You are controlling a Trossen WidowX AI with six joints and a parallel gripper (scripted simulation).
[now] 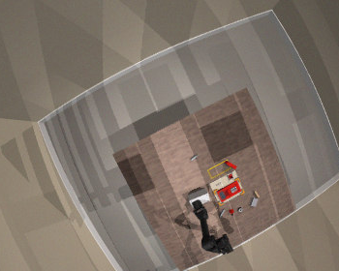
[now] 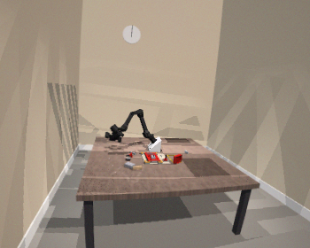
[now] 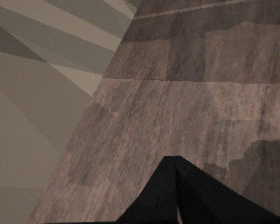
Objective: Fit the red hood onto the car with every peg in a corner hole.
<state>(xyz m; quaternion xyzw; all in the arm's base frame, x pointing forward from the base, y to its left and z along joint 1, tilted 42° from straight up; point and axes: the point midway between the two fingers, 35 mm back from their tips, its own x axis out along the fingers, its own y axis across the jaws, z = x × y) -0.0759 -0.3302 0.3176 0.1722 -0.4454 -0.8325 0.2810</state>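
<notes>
The round piece lies 390 mm ahead of my gripper tip, 140 mm to the left of it and 60 mm below it. Round my gripper tip: red hood: 560 mm to the left, 510 mm ahead, 40 mm below.
</notes>
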